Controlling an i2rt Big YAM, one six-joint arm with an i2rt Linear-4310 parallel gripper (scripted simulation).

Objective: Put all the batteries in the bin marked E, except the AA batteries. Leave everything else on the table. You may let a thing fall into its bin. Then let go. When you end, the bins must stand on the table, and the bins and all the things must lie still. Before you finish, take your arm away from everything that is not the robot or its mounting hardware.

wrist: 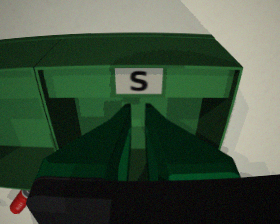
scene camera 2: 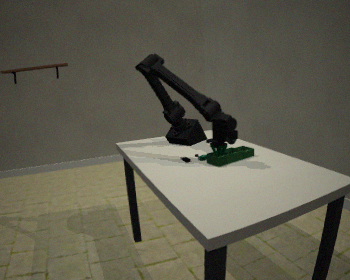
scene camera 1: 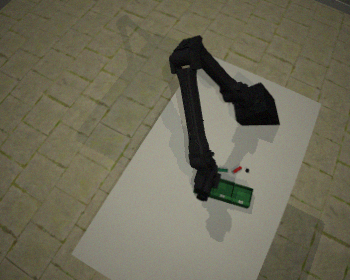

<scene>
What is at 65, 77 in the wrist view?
A green bin tray.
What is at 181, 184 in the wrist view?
My gripper.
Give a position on a green bin tray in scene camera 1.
At 241, 196
</scene>
